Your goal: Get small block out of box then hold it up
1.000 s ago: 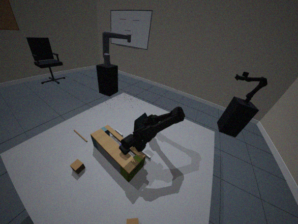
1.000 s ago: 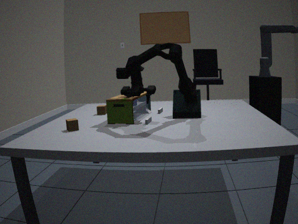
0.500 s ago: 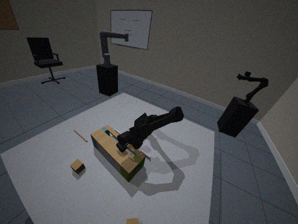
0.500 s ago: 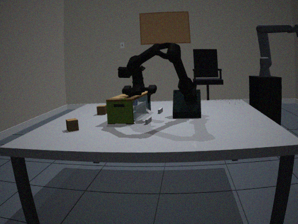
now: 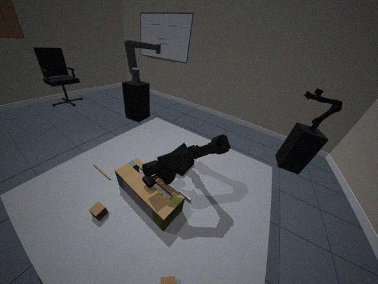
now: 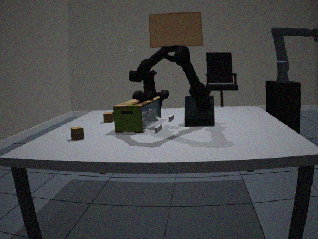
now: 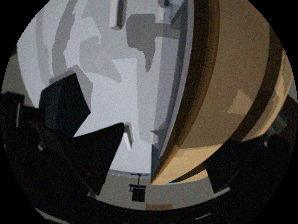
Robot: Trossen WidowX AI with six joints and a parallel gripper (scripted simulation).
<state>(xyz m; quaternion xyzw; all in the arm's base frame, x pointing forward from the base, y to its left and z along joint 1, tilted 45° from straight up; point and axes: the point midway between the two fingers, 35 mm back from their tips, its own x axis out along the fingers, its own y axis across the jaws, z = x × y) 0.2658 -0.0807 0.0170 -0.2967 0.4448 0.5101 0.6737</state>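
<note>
My gripper tip is now 4 cm short of the long box, 1 cm to the right of it and 2 cm above it. The rest, counted from my gripper tip: thin stick (8 cm ahead, 37 cm to the right, 8 cm below).
</note>
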